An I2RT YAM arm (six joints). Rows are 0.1 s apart.
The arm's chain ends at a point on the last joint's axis. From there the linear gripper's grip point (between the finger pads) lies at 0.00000 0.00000 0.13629 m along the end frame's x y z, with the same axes.
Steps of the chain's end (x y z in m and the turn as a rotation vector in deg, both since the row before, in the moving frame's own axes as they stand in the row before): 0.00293 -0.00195 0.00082 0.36 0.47 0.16; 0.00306 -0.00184 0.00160 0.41 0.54 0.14; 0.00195 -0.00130 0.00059 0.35 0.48 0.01; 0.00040 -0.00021 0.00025 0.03 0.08 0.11; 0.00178 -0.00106 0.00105 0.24 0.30 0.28; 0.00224 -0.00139 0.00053 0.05 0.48 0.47; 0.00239 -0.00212 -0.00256 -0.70 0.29 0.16; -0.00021 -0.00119 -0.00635 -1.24 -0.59 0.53; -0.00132 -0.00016 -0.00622 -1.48 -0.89 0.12; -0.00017 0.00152 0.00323 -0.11 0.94 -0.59
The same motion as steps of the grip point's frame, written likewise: 0.00405 -0.00280 0.00081 0.36 0.47 0.16; 0.00435 -0.00281 0.00159 0.41 0.54 0.14; 0.00309 -0.00213 0.00058 0.35 0.48 0.01; 0.00059 -0.00028 0.00025 0.03 0.08 0.11; 0.00249 -0.00163 0.00105 0.24 0.30 0.28; 0.00338 -0.00150 0.00053 0.05 0.48 0.47; 0.00308 -0.00045 -0.00257 -0.70 0.29 0.16; -0.00163 0.00175 -0.00639 -1.24 -0.59 0.53; -0.00344 0.00336 -0.00628 -1.48 -0.89 0.12; 0.00207 0.00177 0.00321 -0.11 0.94 -0.59
